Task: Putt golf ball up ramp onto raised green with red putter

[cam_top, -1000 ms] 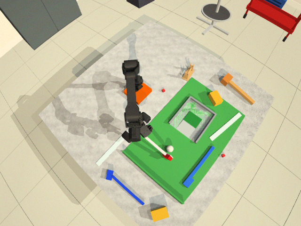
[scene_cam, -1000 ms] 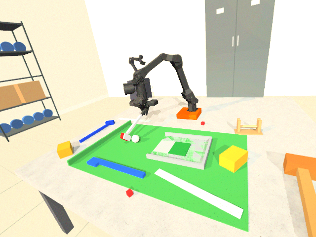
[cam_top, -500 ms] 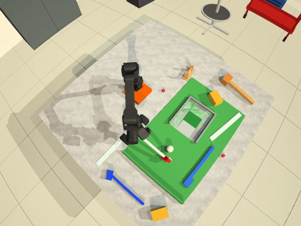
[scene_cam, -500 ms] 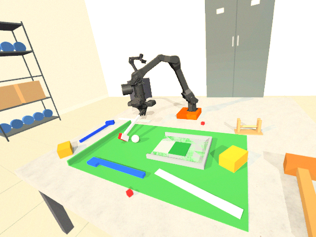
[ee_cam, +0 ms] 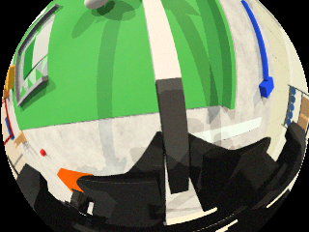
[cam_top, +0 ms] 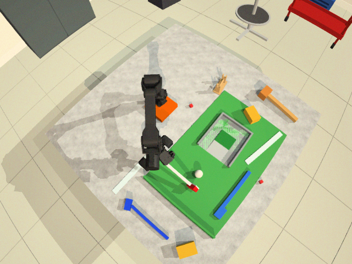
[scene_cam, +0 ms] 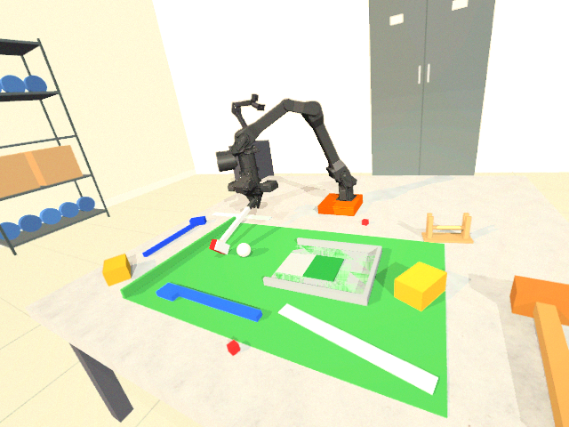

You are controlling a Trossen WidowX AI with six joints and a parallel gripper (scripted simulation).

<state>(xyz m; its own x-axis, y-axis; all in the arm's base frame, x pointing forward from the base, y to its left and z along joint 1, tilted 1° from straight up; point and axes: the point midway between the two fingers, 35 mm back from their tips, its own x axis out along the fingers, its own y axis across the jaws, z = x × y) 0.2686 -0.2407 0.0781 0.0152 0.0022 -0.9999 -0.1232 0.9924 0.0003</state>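
Right now the red putter is 120 mm ahead of my gripper tip and 20 mm to the left of it. Also, from my gripper tip: blue putter 260 mm to the right, 180 mm ahead, 60 mm below; then white golf ball 200 mm ahead, 100 mm to the left, 50 mm below; then green mat 260 mm to the left, 210 mm ahead, 70 mm below.
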